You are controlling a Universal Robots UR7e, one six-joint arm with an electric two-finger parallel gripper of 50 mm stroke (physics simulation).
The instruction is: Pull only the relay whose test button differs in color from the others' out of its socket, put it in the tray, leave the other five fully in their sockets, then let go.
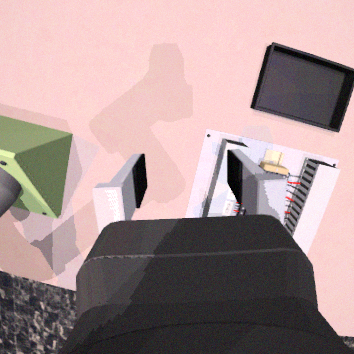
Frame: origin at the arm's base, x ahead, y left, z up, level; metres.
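Seen in the pictures: gripper, between the fingertips: (186, 167).
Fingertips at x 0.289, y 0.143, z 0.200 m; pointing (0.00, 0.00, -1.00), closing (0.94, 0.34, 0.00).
Offsets run from my fingertips to a thing's top centre. "pt": to the spot under its first point.
My gripper (186, 167) is open, with nothing between its fingers, above the pink surface left of the panel. The white panel @(pt 0.328 m down, 0.064 m ahead, 0.055 m right) (206, 160) lies at lower right. My right finger and the dark gripper body cover much of it. The relays cannot be made out, so no test button colour shows. A beige end block @(0.290 m down, 0.182 m ahead, 0.027 m right) (273, 163) and some red wires @(pt 0.328 m down, 0.244 m ahead, 0.048 m right) (294, 183) show beside the right finger. The black tray @(pt 0.328 m down, 0.195 m ahead, 0.122 m left) (305, 90) lies at upper right, beyond the panel's far edge. No relay shows in it.
A green block-shaped object (42, 167) with a sloping face stands at the left edge, with a grey rounded part beside it. A slotted wire duct @(0.268 m down, 0.274 m ahead, 0.140 m right) (302, 192) runs along the panel's right side. A dark speckled surface (30, 310) shows at lower left. Shadows fall across the pink surface.
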